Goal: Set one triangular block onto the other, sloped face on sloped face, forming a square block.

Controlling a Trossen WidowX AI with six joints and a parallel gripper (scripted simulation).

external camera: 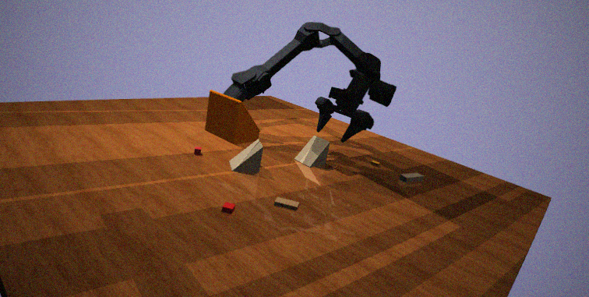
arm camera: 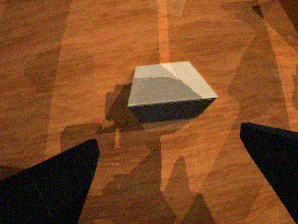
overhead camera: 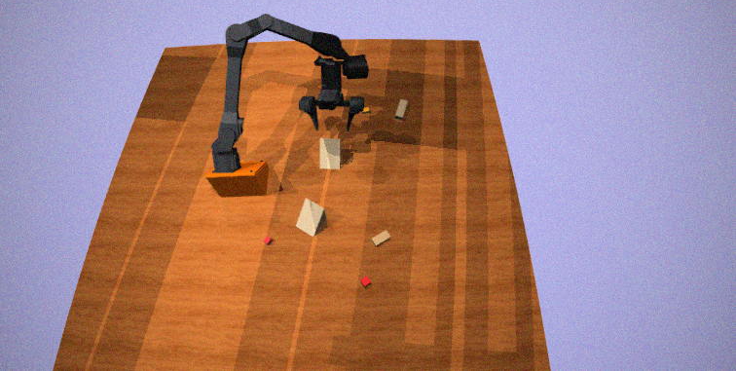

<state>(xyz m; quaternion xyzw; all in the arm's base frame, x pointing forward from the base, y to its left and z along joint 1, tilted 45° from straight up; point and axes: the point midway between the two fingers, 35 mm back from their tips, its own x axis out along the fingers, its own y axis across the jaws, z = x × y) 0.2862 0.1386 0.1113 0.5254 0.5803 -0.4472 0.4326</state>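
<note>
My gripper tip is now 1 cm past the triangular block, 4 cm to the left of it and 6 cm above it. Round my gripper tip: tan bar 15 cm ahead, 31 cm to the right, 7 cm below; yellow piece 10 cm ahead, 13 cm to the left, 7 cm below.
</note>
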